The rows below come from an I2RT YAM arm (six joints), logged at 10 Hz.
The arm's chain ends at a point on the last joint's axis. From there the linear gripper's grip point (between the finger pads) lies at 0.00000 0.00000 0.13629 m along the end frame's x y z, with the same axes.
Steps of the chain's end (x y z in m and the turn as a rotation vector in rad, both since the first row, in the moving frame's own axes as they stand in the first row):
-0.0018, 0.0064, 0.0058, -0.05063, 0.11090, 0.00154
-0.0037, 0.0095, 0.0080, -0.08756, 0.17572, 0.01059
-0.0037, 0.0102, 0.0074, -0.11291, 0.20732, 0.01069
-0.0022, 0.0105, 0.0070, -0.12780, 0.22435, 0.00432
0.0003, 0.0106, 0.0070, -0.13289, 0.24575, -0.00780
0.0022, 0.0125, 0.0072, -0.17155, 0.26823, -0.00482
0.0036, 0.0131, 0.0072, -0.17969, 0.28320, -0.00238
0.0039, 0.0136, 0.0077, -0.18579, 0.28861, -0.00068
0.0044, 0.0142, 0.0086, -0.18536, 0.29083, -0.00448
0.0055, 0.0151, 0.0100, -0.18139, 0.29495, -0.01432
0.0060, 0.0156, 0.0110, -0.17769, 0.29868, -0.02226
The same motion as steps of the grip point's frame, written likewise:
0.0133, 0.0133, 0.0048, -0.05063, 0.11090, 0.00154
0.0200, 0.0215, 0.0054, -0.08756, 0.17572, 0.01059
0.0242, 0.0256, 0.0036, -0.11291, 0.20732, 0.01069
0.0280, 0.0278, 0.0025, -0.12780, 0.22435, 0.00432
0.0334, 0.0283, 0.0017, -0.13289, 0.24575, -0.00780
0.0382, 0.0354, 0.0003, -0.17155, 0.26823, -0.00482
0.0415, 0.0371, -0.0004, -0.17969, 0.28320, -0.00238
0.0425, 0.0384, -0.0002, -0.18579, 0.28861, -0.00068
0.0433, 0.0389, 0.0006, -0.18536, 0.29083, -0.00448
0.0451, 0.0390, 0.0019, -0.18139, 0.29495, -0.01432
0.0462, 0.0389, 0.0029, -0.17769, 0.29868, -0.02226

